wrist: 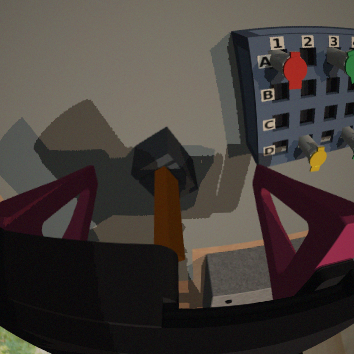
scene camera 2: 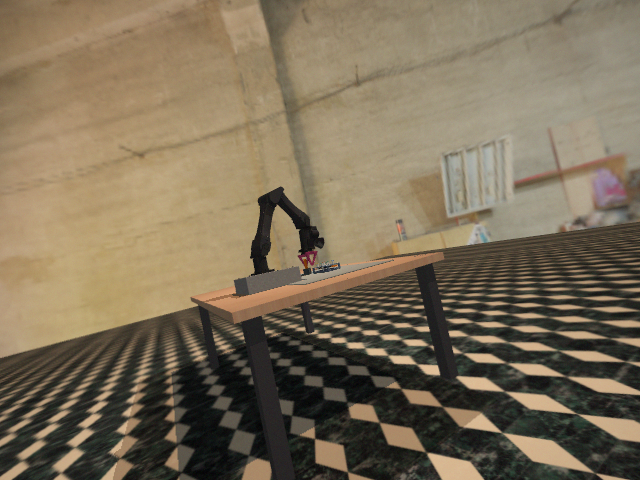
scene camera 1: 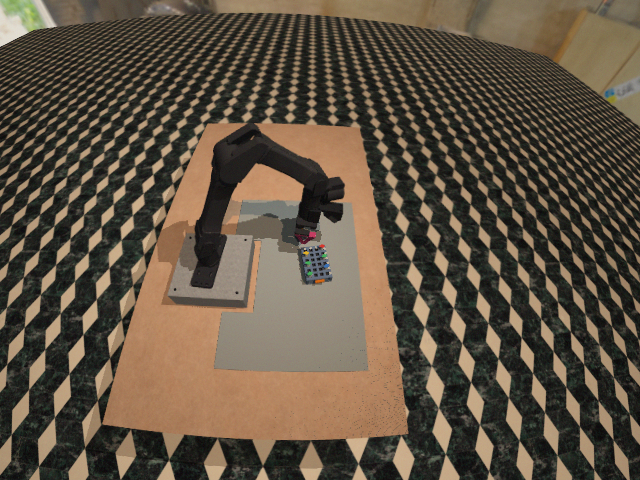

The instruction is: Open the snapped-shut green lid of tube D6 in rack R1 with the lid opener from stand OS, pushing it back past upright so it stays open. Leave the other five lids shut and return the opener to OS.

Observation:
My gripper (wrist: 174, 173) is open, with nothing in its grasp. Also in view: a lid opener (wrist: 167, 218). Also in view: a grey mat (scene camera 1: 294, 327).
The grey mat also shows in the wrist view (wrist: 88, 88).

